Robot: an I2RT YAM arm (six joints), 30 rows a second.
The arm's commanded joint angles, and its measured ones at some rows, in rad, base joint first. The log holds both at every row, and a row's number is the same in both.
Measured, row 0:
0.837, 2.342, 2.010, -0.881, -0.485, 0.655
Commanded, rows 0 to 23:
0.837, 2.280, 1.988, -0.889, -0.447, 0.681
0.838, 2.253, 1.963, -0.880, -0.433, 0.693
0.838, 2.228, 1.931, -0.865, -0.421, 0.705
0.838, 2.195, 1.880, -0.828, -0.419, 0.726
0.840, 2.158, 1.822, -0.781, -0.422, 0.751
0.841, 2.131, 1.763, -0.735, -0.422, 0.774
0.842, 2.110, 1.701, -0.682, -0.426, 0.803
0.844, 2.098, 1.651, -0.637, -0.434, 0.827
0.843, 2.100, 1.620, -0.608, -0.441, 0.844
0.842, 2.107, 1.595, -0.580, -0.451, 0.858
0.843, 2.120, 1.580, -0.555, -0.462, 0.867
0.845, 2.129, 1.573, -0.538, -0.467, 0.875
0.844, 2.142, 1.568, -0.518, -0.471, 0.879
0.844, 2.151, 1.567, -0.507, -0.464, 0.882
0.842, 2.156, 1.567, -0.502, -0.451, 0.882
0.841, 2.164, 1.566, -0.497, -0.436, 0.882
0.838, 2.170, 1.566, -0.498, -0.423, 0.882
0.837, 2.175, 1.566, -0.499, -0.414, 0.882
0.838, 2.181, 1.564, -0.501, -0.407, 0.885
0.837, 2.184, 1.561, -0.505, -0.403, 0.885
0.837, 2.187, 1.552, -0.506, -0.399, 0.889
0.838, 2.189, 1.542, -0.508, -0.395, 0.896
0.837, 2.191, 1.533, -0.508, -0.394, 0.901
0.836, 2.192, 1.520, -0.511, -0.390, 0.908
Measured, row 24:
0.836, 2.173, 1.544, -0.485, -0.465, 0.876
